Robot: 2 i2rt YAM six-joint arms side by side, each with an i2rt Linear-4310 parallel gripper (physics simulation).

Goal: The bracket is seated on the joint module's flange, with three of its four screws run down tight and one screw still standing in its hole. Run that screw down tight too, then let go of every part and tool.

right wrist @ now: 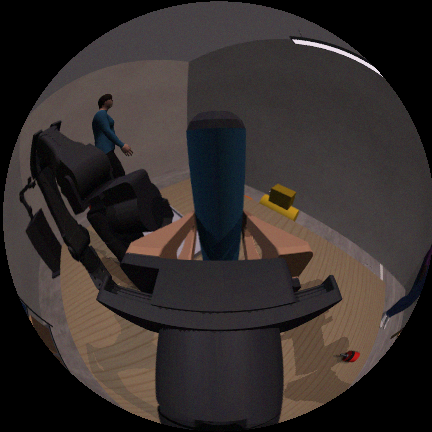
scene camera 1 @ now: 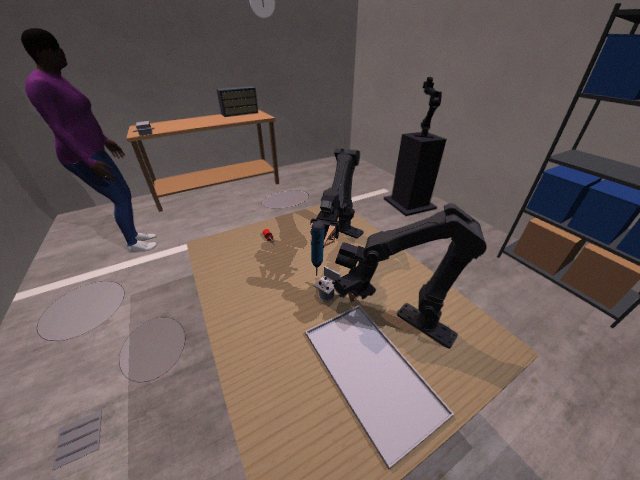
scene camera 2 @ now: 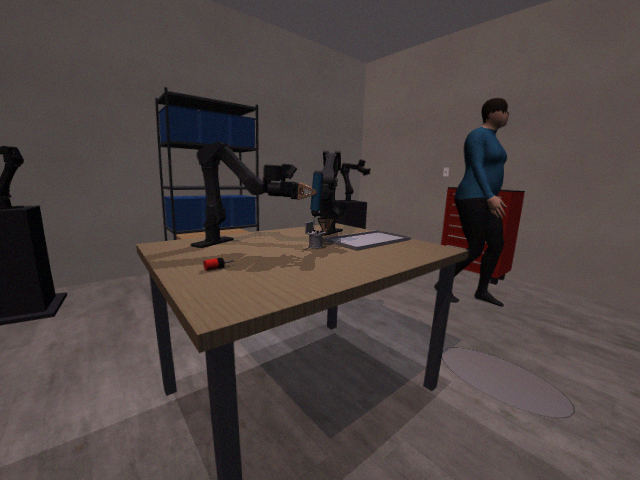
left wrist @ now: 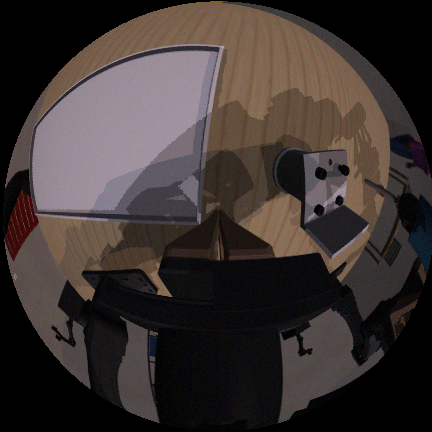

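Where they show: left gripper, between the fingertips: [scene camera 1: 351,301] [scene camera 2: 324,234] [left wrist: 218,215]; right gripper, between the fingertips: [right wrist: 218,215] [scene camera 1: 317,244] [scene camera 2: 317,192]; left arm's base, origin of its link: [right wrist: 94,265] [scene camera 1: 426,325] [scene camera 2: 329,232]; right arm's base, origin of its link: [scene camera 1: 344,229] [scene camera 2: 213,242].
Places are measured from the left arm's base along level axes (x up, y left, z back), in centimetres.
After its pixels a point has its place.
The grey bracket [scene camera 1: 326,283] @[x 6.6, y -34.4, z -14.0 cm] [left wrist: 336,231] @[x 9.3, y -33.3, z -11.0 cm] sits on the dark round joint module [scene camera 1: 325,296] @[x 2.8, y -32.6, z -16.4 cm] [scene camera 2: 315,241] @[x 3.1, y -36.7, z -15.5 cm] [left wrist: 288,170] @[x 3.0, y -31.5, z -14.9 cm]. Four black screw heads show on its plate in the left wrist view; which one stands higher is hard to tell. My right gripper [scene camera 2: 313,192] @[x 24.3, y -37.0, z -15.9 cm] [right wrist: 218,215] @[x 24.3, y -37.0, z -15.9 cm] is shut on the blue screwdriver [scene camera 1: 316,250] @[x 23.4, y -36.0, z -17.4 cm] [scene camera 2: 316,188] @[x 25.9, y -38.8, z -16.7 cm] [right wrist: 216,170] @[x 29.2, y -37.8, z -14.0 cm], held upright. Its thin tip shows in the left wrist view, apart from the screw heads. My left gripper [scene camera 2: 326,227] @[x 3.8, y -23.7, z -12.0 cm] [left wrist: 218,215] @[x 3.8, y -23.7, z -12.0 cm] is shut with empty fingers, low beside the module, between it and the tray in the left wrist view.
A shallow pale tray [scene camera 1: 382,392] @[x 0.4, y 1.5, z -29.5 cm] [scene camera 2: 372,239] @[x 0.4, y -3.2, z -27.9 cm] [left wrist: 120,125] @[x 0.4, y -15.5, z -23.4 cm] lies on the table near the module. A red screwdriver [scene camera 1: 267,234] @[x 3.1, y -80.1, z -7.4 cm] [scene camera 2: 212,264] @[x 2.2, y -83.0, z -7.5 cm] [right wrist: 352,356] lies on the table away from the bracket. The left arm's wrist is close beside the bracket and the blue screwdriver.
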